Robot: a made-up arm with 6 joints.
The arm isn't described. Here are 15 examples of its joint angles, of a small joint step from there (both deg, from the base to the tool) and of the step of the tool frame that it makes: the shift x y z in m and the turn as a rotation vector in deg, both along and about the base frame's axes.
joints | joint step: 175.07 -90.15 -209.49 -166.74 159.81 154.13 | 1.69 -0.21 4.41 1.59 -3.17 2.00
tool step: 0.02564 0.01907 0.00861 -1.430 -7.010 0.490
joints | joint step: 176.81 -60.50 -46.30 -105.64 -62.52 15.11 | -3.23 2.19 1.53 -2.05 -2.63 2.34
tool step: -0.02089 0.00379 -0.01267 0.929 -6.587 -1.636
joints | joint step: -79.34 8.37 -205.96 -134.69 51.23 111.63 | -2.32 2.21 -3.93 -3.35 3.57 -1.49
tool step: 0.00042 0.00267 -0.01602 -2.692 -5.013 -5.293
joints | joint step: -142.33 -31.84 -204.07 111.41 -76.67 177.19 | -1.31 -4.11 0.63 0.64 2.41 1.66
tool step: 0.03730 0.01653 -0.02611 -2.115 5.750 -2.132
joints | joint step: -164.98 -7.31 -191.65 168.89 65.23 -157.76 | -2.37 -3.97 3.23 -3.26 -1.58 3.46
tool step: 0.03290 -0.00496 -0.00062 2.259 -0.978 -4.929
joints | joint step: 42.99 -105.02 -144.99 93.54 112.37 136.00 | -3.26 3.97 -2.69 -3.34 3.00 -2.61
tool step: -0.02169 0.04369 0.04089 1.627 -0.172 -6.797
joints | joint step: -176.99 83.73 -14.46 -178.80 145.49 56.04 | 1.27 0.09 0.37 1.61 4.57 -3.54
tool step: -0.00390 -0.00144 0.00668 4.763 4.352 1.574
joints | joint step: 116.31 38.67 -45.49 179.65 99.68 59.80 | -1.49 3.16 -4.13 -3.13 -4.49 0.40
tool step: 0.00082 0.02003 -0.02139 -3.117 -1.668 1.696
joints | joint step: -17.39 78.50 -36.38 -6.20 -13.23 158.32 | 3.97 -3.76 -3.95 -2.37 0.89 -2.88
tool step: 0.05809 0.00709 0.00859 0.695 -7.357 8.496
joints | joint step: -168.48 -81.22 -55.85 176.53 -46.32 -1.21 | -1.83 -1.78 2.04 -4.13 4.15 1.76
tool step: -0.00115 0.00309 -0.00687 0.599 4.171 -4.485
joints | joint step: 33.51 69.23 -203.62 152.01 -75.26 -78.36 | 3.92 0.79 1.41 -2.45 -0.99 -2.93
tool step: -0.01584 0.03859 -0.01377 -5.577 1.490 3.195
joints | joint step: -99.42 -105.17 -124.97 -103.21 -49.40 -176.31 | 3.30 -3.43 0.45 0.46 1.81 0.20
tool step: -0.03979 0.02109 -0.04006 -3.300 -0.207 5.076
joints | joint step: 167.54 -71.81 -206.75 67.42 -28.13 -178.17 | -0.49 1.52 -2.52 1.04 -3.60 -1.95
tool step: -0.01396 -0.00032 0.00464 0.261 1.427 3.268
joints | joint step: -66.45 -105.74 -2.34 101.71 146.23 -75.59 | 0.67 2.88 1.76 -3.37 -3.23 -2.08
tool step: 0.00888 -0.01706 -0.00644 3.391 2.256 -3.048
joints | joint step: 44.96 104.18 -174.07 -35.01 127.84 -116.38 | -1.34 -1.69 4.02 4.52 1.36 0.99
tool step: 0.00277 -0.01096 -0.00549 0.111 4.375 -4.049
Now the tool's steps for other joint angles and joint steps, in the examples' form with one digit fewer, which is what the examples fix.
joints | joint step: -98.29 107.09 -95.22 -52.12 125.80 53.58 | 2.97 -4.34 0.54 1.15 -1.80 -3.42
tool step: 0.0136 -0.0415 0.0223 -3.01 -2.23 -0.64
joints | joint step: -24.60 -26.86 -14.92 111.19 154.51 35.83 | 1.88 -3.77 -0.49 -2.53 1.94 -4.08
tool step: -0.0189 0.0141 0.0128 -1.04 -6.65 1.89
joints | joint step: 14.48 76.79 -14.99 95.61 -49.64 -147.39 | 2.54 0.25 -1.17 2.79 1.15 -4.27
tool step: 0.0023 0.0072 -0.0031 0.13 2.26 1.20
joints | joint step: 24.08 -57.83 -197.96 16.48 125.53 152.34 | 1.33 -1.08 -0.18 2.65 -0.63 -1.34
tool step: -0.0043 -0.0138 -0.0147 -2.28 -3.47 1.31
